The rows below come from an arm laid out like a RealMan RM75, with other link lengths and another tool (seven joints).
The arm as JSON. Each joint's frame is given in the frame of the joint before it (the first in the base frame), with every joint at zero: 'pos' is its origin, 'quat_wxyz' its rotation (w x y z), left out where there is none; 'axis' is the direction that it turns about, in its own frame. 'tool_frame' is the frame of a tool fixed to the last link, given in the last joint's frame.
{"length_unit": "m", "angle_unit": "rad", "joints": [
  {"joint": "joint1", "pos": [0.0, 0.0, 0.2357], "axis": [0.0, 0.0, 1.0]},
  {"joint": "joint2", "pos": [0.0, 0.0, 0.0], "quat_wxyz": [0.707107, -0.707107, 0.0, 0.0], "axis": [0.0, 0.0, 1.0]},
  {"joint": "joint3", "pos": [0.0, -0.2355, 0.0], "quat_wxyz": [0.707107, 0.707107, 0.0, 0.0], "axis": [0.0, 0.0, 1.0]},
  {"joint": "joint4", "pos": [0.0, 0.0, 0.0], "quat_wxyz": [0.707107, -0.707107, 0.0, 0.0], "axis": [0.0, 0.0, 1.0]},
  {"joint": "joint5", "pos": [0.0, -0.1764, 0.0], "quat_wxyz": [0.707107, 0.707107, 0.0, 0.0], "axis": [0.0, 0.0, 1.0]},
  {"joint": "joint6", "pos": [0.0, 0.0, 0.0], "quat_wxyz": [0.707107, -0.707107, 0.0, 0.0], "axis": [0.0, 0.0, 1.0]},
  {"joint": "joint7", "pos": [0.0, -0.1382, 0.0], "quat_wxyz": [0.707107, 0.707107, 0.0, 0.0], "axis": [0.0, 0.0, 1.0]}
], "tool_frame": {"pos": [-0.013, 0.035, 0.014], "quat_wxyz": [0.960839, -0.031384, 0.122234, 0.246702]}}
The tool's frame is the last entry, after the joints.
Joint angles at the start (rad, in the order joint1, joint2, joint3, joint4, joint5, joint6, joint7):
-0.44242, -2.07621, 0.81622, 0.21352, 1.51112, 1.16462, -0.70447
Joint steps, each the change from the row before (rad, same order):
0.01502, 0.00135, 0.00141, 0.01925, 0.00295, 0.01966, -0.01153
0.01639, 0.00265, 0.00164, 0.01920, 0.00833, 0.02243, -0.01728
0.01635, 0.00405, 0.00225, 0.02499, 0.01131, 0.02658, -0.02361
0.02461, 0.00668, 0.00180, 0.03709, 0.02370, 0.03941, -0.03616
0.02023, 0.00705, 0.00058, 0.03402, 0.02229, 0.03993, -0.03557
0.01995, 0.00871, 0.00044, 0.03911, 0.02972, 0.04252, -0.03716
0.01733, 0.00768, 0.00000, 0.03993, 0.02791, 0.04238, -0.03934
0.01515, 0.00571, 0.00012, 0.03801, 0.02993, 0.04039, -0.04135
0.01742, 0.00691, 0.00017, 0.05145, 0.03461, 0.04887, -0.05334
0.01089, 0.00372, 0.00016, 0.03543, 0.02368, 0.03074, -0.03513
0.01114, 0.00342, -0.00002, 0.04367, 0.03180, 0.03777, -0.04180
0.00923, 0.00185, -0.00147, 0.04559, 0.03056, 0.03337, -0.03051
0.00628, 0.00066, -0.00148, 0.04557, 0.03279, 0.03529, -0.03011
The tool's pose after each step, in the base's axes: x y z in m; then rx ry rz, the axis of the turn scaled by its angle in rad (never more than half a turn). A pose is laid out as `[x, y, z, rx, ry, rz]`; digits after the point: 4 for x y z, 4 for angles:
[-0.2751, 0.2565, -0.0644, -2.2873, 0.1928, -0.6516]
[-0.2762, 0.2531, -0.0609, -2.2872, 0.1917, -0.6658]
[-0.2768, 0.2499, -0.0562, -2.2891, 0.1937, -0.6831]
[-0.2784, 0.2440, -0.0496, -2.2996, 0.1962, -0.7053]
[-0.2790, 0.2387, -0.0432, -2.3116, 0.1988, -0.7299]
[-0.2801, 0.2328, -0.0362, -2.3328, 0.2079, -0.7503]
[-0.2802, 0.2273, -0.0293, -2.3550, 0.2148, -0.7721]
[-0.2799, 0.2215, -0.0237, -2.3828, 0.2153, -0.7936]
[-0.2793, 0.2150, -0.0161, -2.4180, 0.2155, -0.8159]
[-0.2789, 0.2108, -0.0114, -2.4440, 0.2148, -0.8265]
[-0.2782, 0.2055, -0.0062, -2.4807, 0.2151, -0.8369]
[-0.2777, 0.2014, -0.0012, -2.5148, 0.2290, -0.8365]
[-0.2766, 0.1974, 0.0032, -2.5533, 0.2444, -0.8362]

